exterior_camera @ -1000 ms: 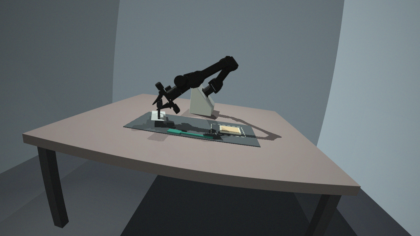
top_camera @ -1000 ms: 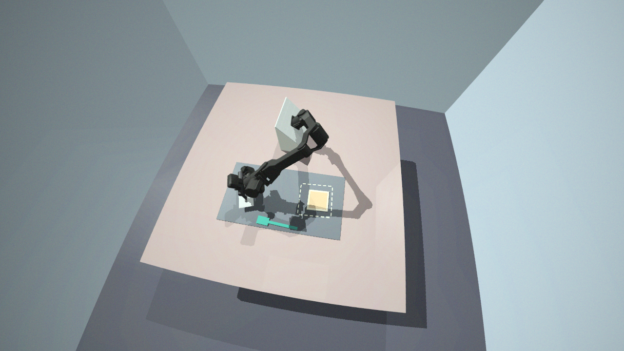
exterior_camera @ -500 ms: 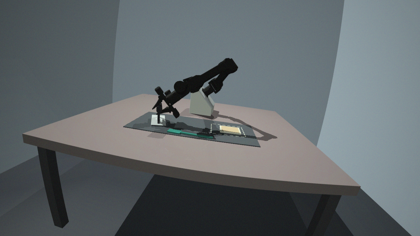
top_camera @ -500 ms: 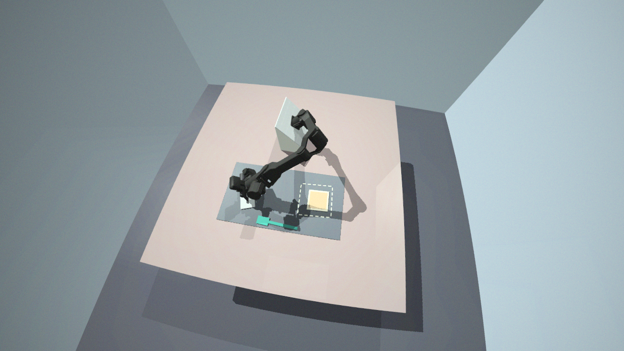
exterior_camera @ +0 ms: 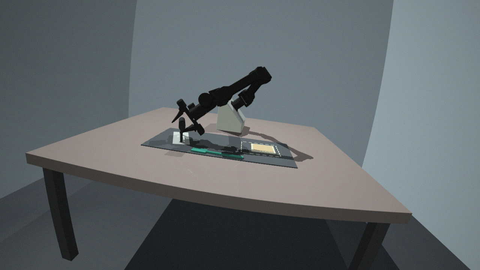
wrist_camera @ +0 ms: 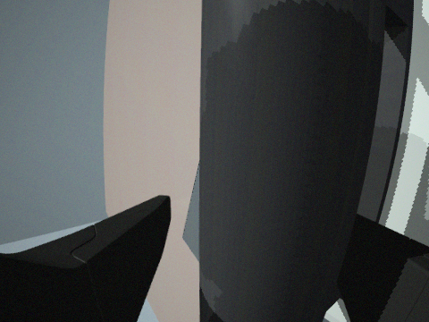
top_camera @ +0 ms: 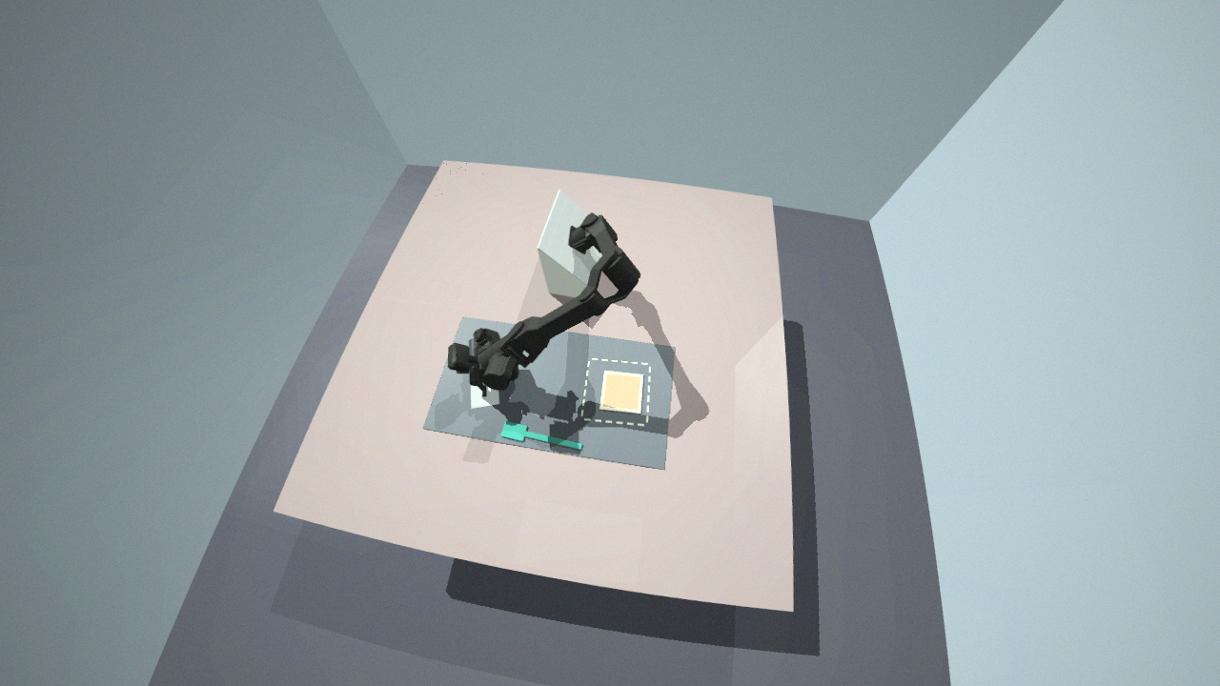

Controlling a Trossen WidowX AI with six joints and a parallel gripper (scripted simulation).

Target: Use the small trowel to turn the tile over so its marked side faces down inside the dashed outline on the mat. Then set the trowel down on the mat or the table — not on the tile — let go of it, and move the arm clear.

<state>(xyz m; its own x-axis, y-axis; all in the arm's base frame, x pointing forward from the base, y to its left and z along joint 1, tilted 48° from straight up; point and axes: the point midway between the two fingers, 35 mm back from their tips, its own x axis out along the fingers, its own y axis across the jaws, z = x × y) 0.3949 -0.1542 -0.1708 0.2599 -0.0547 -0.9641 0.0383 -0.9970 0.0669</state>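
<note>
The grey float is 10 mm behind my gripper tip, 30 mm to the left of it and 10 mm below it. From my gripper tip the other things lie so: cream tile: 410 mm to the left, 50 mm below; then teal trowel: 140 mm ahead, 190 mm to the left, 50 mm below; then mat: 220 mm to the left, 70 mm below.
</note>
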